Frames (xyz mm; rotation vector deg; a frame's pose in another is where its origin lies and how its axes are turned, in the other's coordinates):
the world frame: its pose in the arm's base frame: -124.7 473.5 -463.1 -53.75 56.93 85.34
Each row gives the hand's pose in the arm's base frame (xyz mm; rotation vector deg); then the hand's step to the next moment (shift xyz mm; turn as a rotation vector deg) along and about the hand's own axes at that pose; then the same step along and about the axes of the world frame.
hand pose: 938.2 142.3 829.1 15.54 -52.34 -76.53
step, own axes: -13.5 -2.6 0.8 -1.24 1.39 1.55
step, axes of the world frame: 10.5 0.1 8.9 -0.62 0.01 2.34
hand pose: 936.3 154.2 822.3 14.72 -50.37 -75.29
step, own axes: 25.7 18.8 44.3 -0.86 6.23 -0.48
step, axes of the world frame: -47.7 22.3 14.2 -2.82 -4.71 3.10
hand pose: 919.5 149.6 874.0 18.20 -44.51 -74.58
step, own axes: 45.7 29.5 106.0 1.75 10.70 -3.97
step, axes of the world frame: -100.3 58.2 27.4 -5.28 -10.18 1.36
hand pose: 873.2 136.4 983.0 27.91 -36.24 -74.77
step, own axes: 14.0 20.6 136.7 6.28 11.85 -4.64
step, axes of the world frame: -101.7 87.0 37.4 -7.83 -11.60 -2.36
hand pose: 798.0 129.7 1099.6 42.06 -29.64 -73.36
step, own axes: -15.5 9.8 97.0 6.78 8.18 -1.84
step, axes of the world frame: -61.1 73.3 25.4 -6.98 -7.28 -3.82
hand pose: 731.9 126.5 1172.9 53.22 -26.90 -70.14
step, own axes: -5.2 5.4 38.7 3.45 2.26 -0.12
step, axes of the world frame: -24.6 30.7 2.9 -2.46 -2.07 -2.59
